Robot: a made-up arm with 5 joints.
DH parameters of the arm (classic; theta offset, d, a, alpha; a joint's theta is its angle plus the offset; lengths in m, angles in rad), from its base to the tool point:
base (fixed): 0.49 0 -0.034 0
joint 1: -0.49 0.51 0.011 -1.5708
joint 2: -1.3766 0 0.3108 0
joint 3: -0.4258 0 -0.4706 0
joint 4: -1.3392 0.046 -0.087 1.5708
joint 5: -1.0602 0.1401 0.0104 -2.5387
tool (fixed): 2.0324 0.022 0 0
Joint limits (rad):
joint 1: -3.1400..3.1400
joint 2: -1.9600..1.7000
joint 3: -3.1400..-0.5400
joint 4: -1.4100..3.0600
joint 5: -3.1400..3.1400
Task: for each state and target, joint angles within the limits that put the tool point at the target. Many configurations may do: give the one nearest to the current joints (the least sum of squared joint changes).
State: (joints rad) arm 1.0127 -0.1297 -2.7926 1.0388 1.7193
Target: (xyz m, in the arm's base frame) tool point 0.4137 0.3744 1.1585
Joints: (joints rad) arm 0.6161 0.2188 -2.4299 1.2308 1.6955
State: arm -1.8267 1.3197 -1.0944 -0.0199 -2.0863
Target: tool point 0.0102 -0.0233 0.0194
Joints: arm -2.2572 1.2755 -0.5400 0.7478 -2.2722
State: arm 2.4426 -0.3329 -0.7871 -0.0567 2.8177
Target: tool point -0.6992 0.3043 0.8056
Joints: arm 2.6227 0.1728 -1.4100 0.0161 2.8288
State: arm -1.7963 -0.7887 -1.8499 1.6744 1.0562
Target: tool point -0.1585 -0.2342 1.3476
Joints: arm -2.3390 -0.2796 -2.3272 1.0256 1.1338
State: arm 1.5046 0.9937 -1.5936 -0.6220 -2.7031
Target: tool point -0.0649 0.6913 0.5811
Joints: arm 1.5608 0.5576 -1.2666 -1.0268 -2.7048
